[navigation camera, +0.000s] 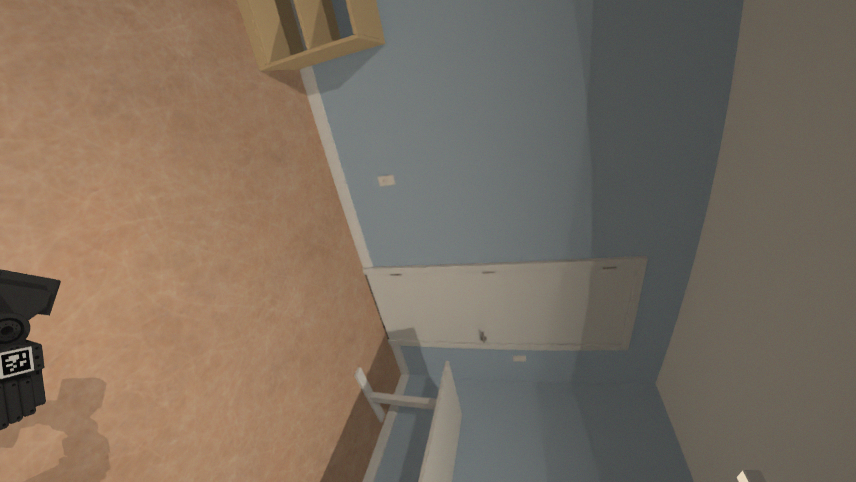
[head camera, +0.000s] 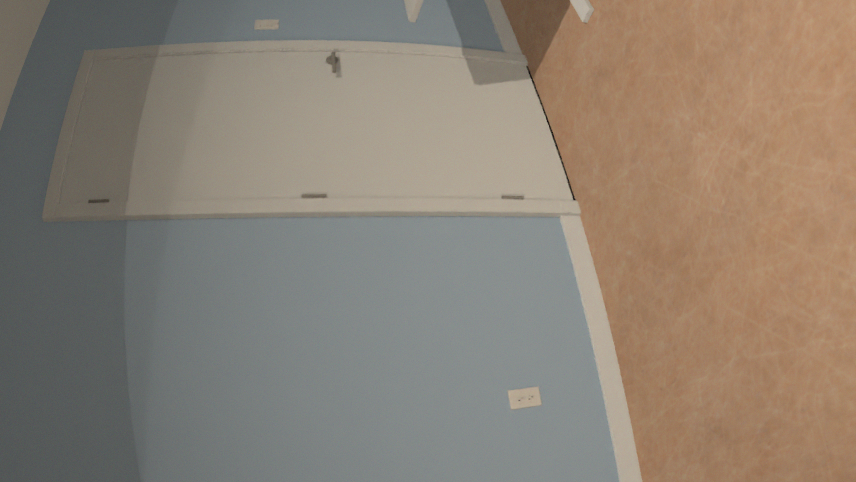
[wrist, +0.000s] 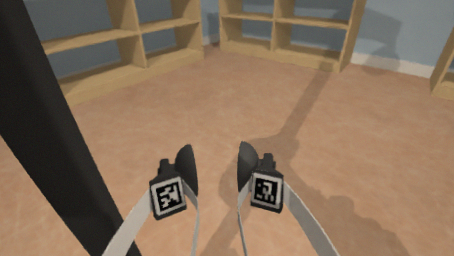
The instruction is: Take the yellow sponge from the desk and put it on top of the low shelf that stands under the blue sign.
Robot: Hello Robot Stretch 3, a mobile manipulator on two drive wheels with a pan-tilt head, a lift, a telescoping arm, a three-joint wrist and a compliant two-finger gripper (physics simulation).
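Places are measured from the robot's base along level axes (x right, y ahead, z up), in centimetres.
Pixels of known places: gripper, between the fingertips: (wrist: 217,160).
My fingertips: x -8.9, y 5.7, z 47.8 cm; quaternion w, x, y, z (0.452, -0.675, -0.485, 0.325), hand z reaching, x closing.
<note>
Behind a point stands the place of what it marks.
My gripper (wrist: 217,160) @[z 47.8, x -8.9, y 5.7 cm] is open and empty in the wrist view, its two dark fingertips standing apart above the brown floor. A white desk (navigation camera: 444,419) @[z 72.0, x 194.4, y -115.9 cm] shows in part at the bottom of the navigation view, with its leg and foot; a bit of its foot (head camera: 582,10) shows at the top of the head view. The yellow sponge and the blue sign do not show in any view. Low wooden shelves show in part, one (navigation camera: 323,52) @[z 36.4, x 127.3, y 107.5 cm] at the top of the navigation view; which one stands under the blue sign cannot be told.
A white door (head camera: 323,131) @[z 97.5, x 243.3, y -43.8 cm] (navigation camera: 503,305) @[z 111.2, x 244.7, y -46.4 cm] is set in the blue wall (head camera: 335,335) @[z 99.4, x 206.2, y 27.3 cm] (navigation camera: 479,149) @[z 105.5, x 187.2, y 61.5 cm]. The wrist view shows wooden shelves on the left (wrist: 105,80) @[z 7.9, x -154.6, y -23.4 cm], at the back (wrist: 305,59) @[z 6.1, x -138.9, y 129.5 cm] and at the right edge (wrist: 442,82) @[z 7.9, x -60.6, y 178.1 cm]. A black bar (wrist: 45,125) crosses its left side.
</note>
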